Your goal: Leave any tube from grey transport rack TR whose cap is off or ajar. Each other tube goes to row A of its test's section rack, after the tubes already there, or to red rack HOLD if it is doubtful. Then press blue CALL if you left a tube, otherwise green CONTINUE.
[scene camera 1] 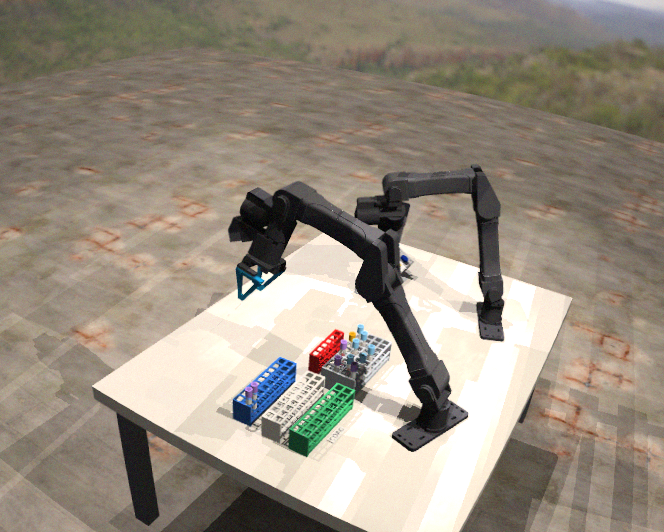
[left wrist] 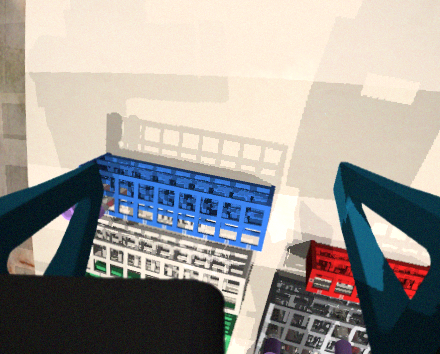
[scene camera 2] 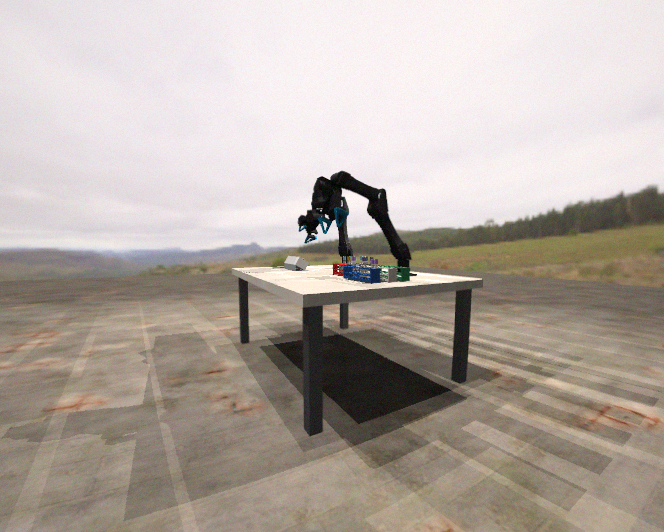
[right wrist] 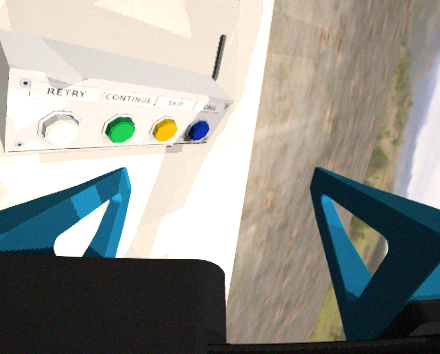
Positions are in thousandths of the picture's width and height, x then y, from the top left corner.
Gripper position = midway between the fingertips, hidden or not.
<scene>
The left gripper (scene camera 1: 376,554) is open, with nothing in its grasp. The right gripper (right wrist: 501,501) is open, with nothing in its grasp. Further things: a button box (right wrist: 215,247).
The left gripper shows as well in the left wrist view (left wrist: 497,496).
</scene>
